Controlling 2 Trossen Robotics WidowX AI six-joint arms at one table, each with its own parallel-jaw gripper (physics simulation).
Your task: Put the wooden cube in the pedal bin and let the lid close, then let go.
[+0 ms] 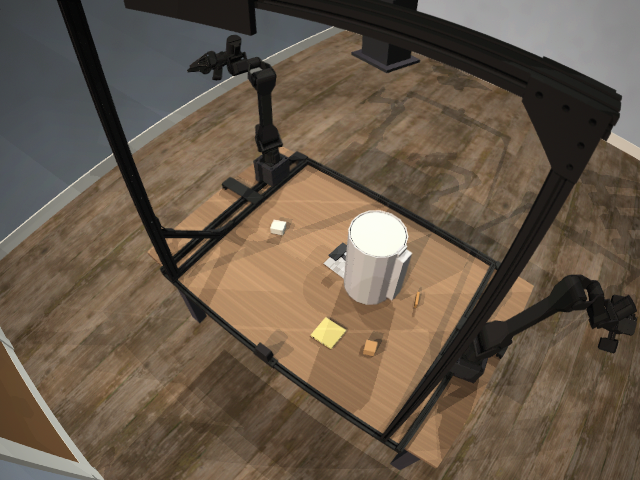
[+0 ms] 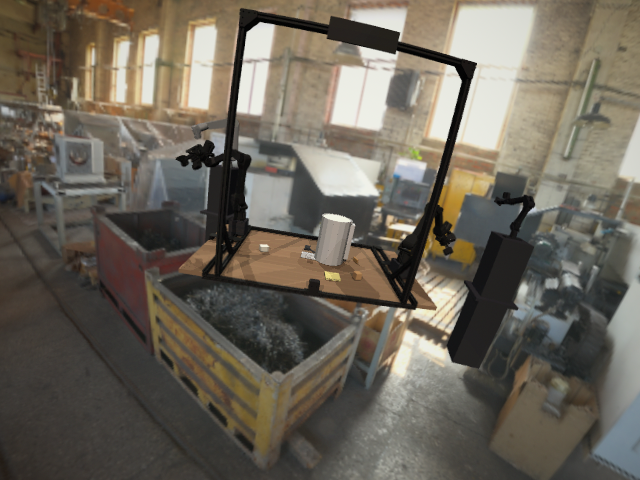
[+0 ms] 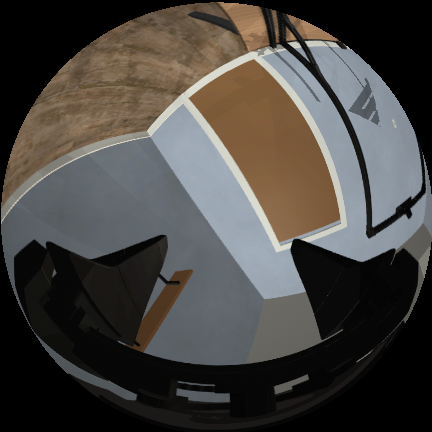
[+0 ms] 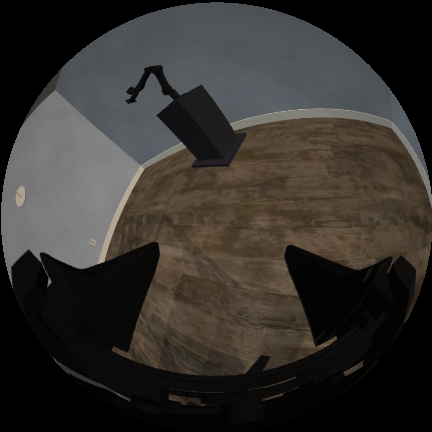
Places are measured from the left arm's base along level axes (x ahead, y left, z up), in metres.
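Pixels of known places: left gripper, fingertip midpoint: (image 1: 188, 69) (image 2: 180, 155) (image 3: 232, 244); right gripper, fingertip midpoint: (image 2: 445, 247) (image 4: 224, 251); left arm's base, link origin: (image 1: 271, 159) (image 2: 239, 219); right arm's base, link origin: (image 1: 473, 353) (image 2: 403, 261).
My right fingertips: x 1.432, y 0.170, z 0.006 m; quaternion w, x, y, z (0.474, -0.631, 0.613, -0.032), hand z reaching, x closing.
Ahead of a thing's pixels: the offset from my right fingertips to its middle. "*": to the spot under its first point.
The white pedal bin @[dz +0.018, dx -0.852, dy -0.327 m] (image 1: 369, 273) (image 2: 332, 242) stands upright right of the table's middle, its round lid @[dz +0.138, dx -0.852, dy -0.327 m] (image 1: 378, 234) down. Its pedal @[dz -0.062, dx -0.985, dy -0.320 m] (image 1: 338, 252) sticks out at its left side. The small orange-brown wooden cube @[dz -0.093, dx -0.708, dy -0.523 m] (image 1: 370, 347) (image 2: 357, 275) lies on the table in front of the bin, right of a yellow square. My left gripper (image 1: 192, 69) (image 2: 179, 160) (image 3: 232, 244) is open and empty, held high off the table's left side. My right gripper (image 4: 224, 251) is open and empty, out beyond the table's right edge, far from cube and bin. Whether anything is inside the bin is hidden.
A yellow square @[* dz -0.100, dx -0.838, dy -0.559 m] (image 1: 328, 333) (image 2: 332, 276) lies left of the cube. A white block @[dz -0.096, dx -1.230, dy -0.351 m] (image 1: 278, 226) (image 2: 264, 248) lies at the back left. A thin orange object @[dz -0.098, dx -0.688, dy -0.291 m] (image 1: 417, 299) lies right of the bin. A black frame (image 1: 124, 155) (image 2: 235, 103) stands around and over the table.
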